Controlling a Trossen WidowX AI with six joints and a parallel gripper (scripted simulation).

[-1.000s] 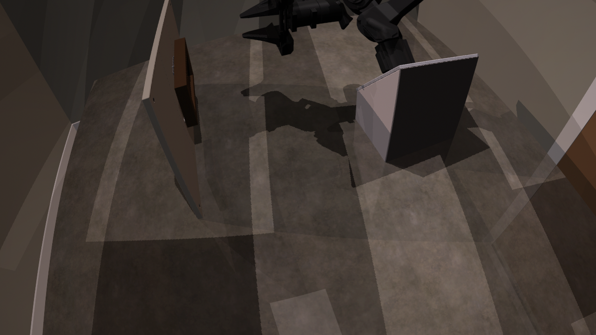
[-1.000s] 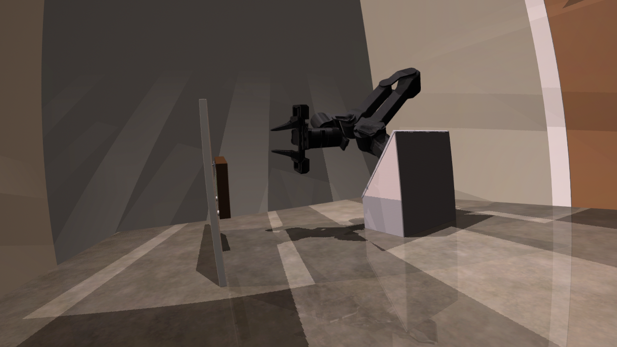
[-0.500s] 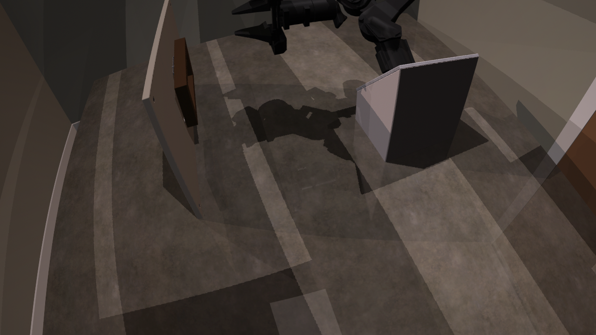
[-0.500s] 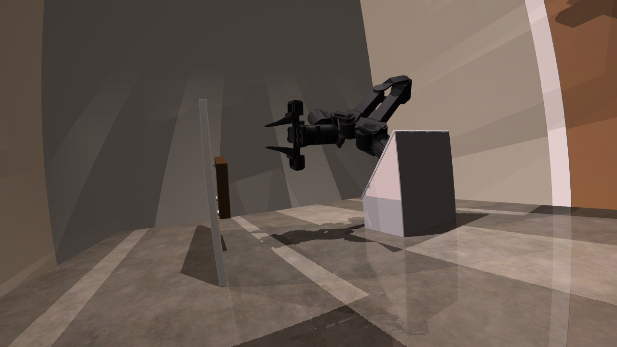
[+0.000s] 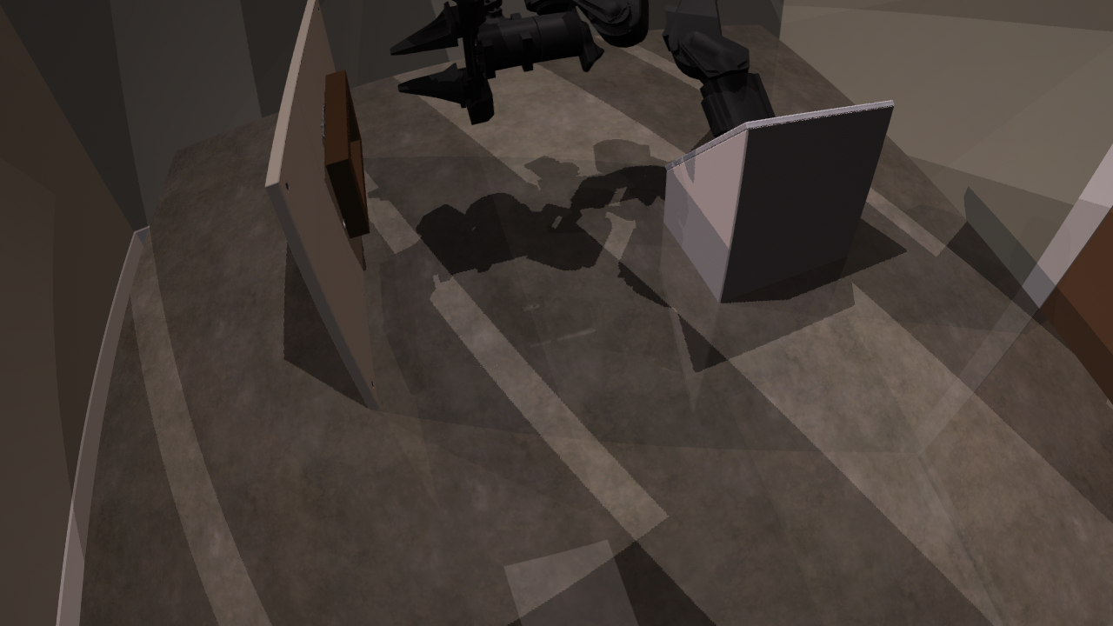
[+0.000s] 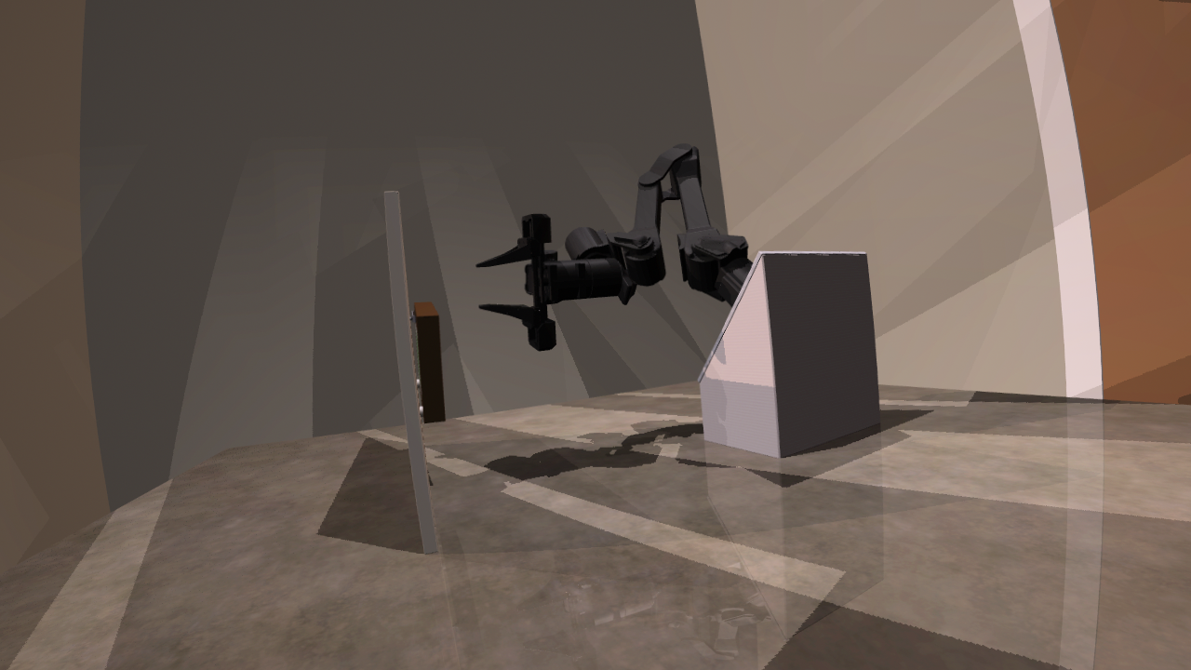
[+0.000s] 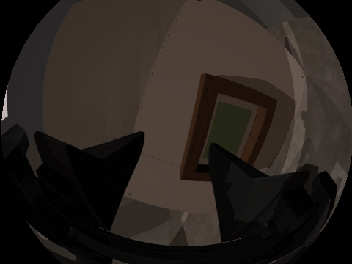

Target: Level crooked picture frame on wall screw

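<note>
Right now the brown wooden picture frame is 9 cm below my gripper tip and 8 cm ahead of it. Also, from my gripper tip: wall panel: 10 cm below, 9 cm ahead, 1 cm to the left.
</note>
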